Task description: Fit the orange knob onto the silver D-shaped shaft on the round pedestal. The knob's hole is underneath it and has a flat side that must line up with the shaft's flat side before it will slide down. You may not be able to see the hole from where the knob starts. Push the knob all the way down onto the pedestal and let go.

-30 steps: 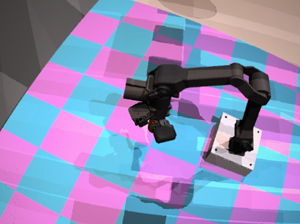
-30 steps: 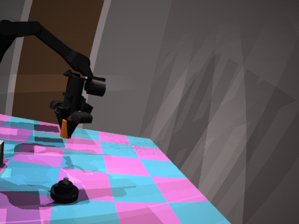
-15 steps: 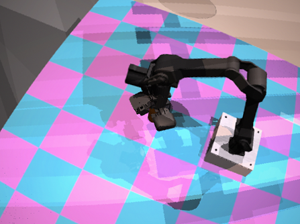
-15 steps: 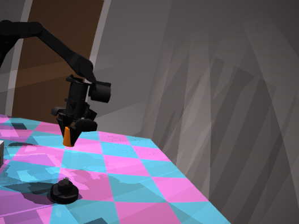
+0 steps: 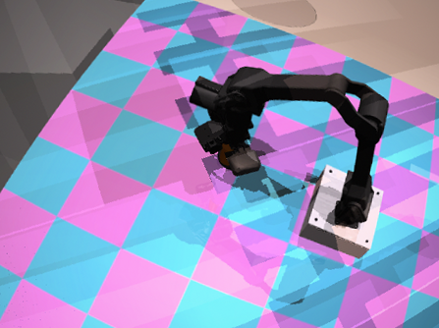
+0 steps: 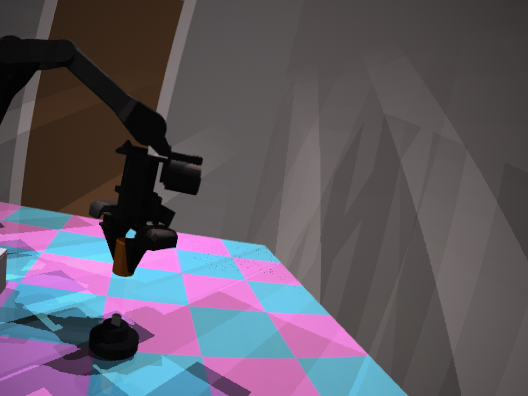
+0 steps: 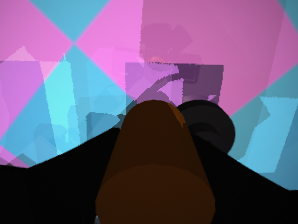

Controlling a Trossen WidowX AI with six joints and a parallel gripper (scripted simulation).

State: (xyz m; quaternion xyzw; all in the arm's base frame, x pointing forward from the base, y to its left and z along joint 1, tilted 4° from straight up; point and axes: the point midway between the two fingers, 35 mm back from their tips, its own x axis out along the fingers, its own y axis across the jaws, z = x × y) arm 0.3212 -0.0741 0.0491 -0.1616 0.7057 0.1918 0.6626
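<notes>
The round pedestal is 8 cm below my gripper tip, 7 cm to the right of it and 2 cm behind it. Also, from my gripper tip: orange knob (3 cm above).
</notes>
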